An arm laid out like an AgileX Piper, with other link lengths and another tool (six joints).
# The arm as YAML. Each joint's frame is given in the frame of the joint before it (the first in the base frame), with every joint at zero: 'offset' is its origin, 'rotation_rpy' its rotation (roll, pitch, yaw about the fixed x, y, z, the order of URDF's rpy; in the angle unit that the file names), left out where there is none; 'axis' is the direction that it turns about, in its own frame. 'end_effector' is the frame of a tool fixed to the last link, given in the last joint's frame.
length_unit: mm
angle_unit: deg
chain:
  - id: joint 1
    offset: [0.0, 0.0, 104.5]
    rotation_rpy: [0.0, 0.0, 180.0]
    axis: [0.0, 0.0, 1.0]
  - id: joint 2
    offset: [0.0, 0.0, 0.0]
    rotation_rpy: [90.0, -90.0, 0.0]
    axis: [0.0, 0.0, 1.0]
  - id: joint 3
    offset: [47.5, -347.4, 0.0]
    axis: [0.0, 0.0, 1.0]
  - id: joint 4
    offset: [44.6, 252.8, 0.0]
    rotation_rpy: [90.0, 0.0, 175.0]
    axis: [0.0, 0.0, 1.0]
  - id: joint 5
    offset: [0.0, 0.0, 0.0]
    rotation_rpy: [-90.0, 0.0, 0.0]
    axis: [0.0, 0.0, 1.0]
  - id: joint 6
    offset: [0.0, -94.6, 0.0]
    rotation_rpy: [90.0, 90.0, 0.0]
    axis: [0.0, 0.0, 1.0]
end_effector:
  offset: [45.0, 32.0, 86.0]
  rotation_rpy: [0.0, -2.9, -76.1]
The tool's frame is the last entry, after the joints.
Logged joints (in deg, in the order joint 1, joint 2, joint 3, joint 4, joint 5, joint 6), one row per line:
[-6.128, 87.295, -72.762, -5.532, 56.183, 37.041]
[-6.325, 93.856, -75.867, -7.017, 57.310, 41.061]
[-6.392, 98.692, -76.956, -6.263, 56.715, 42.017]
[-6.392, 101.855, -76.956, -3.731, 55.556, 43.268]
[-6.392, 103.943, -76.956, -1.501, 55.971, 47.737]
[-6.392, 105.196, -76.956, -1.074, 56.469, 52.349]
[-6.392, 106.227, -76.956, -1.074, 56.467, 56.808]
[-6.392, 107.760, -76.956, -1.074, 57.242, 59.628]
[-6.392, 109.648, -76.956, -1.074, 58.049, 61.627]
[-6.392, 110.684, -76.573, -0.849, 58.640, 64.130]
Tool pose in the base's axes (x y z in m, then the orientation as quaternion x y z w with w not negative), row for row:
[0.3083, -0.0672, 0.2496, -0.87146, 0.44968, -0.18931, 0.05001]
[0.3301, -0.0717, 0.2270, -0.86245, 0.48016, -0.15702, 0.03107]
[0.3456, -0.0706, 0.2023, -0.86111, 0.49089, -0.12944, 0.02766]
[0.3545, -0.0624, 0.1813, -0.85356, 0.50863, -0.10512, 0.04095]
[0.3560, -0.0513, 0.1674, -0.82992, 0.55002, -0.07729, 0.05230]
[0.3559, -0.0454, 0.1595, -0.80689, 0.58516, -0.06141, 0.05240]
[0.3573, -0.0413, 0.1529, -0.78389, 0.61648, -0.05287, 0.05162]
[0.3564, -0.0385, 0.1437, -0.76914, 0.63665, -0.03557, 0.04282]
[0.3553, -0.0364, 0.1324, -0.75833, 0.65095, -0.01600, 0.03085]
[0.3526, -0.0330, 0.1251, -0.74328, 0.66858, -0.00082, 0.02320]
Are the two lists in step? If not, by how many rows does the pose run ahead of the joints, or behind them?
They are in step.
